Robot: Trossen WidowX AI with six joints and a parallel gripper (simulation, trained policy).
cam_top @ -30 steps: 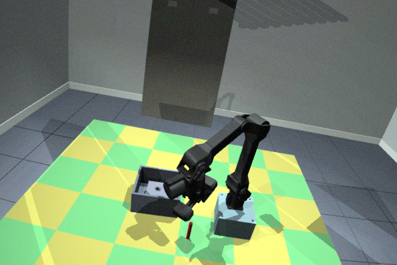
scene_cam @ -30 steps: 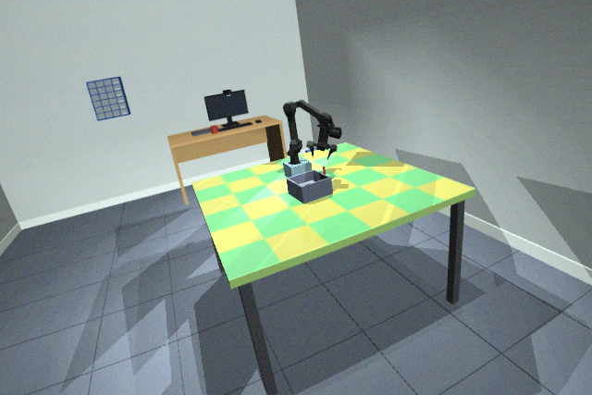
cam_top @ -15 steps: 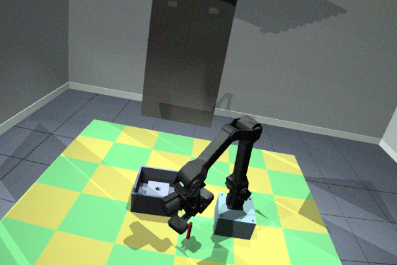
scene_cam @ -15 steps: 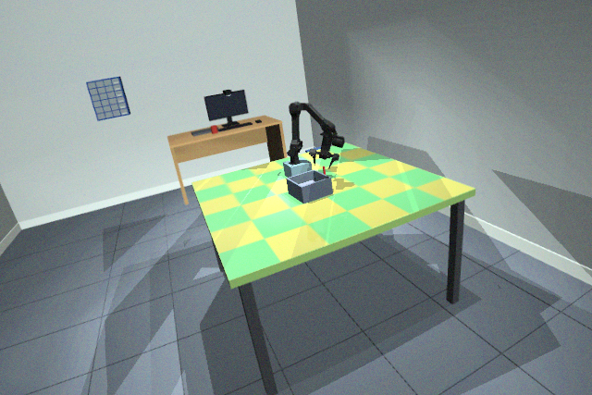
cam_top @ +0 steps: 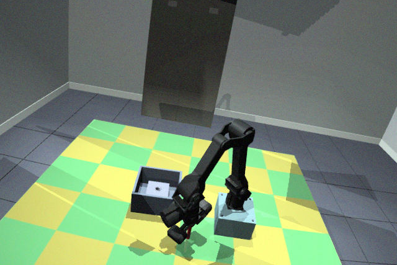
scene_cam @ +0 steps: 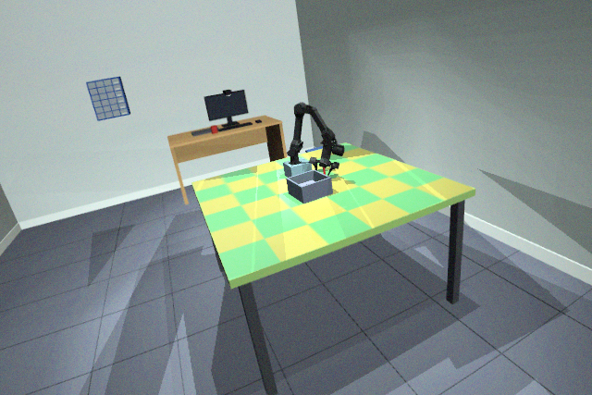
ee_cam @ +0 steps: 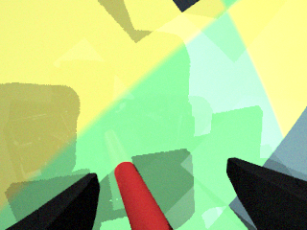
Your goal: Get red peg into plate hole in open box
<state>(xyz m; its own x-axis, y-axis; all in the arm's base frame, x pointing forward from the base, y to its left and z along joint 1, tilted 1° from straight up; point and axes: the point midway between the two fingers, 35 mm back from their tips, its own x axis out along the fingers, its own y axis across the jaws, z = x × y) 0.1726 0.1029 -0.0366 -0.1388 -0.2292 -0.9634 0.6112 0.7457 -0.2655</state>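
Right now the red peg is 1 cm ahead of my gripper tip, 2 cm to the left of it and 2 cm above it. Round my gripper tip: grey box: 14 cm ahead, 18 cm to the right; pale plate: 14 cm ahead, 18 cm to the right, 2 cm above.
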